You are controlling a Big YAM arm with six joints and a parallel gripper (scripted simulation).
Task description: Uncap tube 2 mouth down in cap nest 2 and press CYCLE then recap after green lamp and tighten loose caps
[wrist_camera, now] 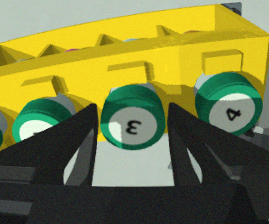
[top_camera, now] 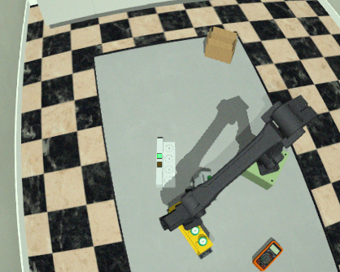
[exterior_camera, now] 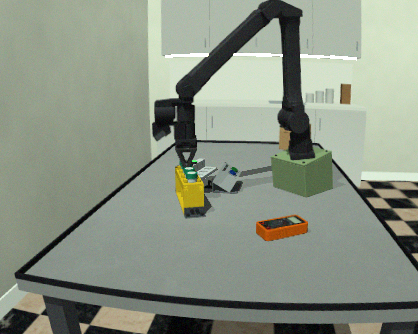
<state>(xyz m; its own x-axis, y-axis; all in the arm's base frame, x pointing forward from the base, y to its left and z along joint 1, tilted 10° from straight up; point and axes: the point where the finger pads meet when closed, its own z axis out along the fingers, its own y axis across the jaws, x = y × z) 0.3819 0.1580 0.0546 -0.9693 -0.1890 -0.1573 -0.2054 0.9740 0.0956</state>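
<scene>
Right now my hand is 20 mm past the cap and 50 mm to the right of it. Also, from my hand: grey key housing: 120 mm behind, 140 mm to the right, 60 mm below; then green READY key: 140 mm behind, 160 mm to the right, 50 mm below; then blue cycle key: 140 mm behind, 120 mm to the right, 50 mm below.
</scene>
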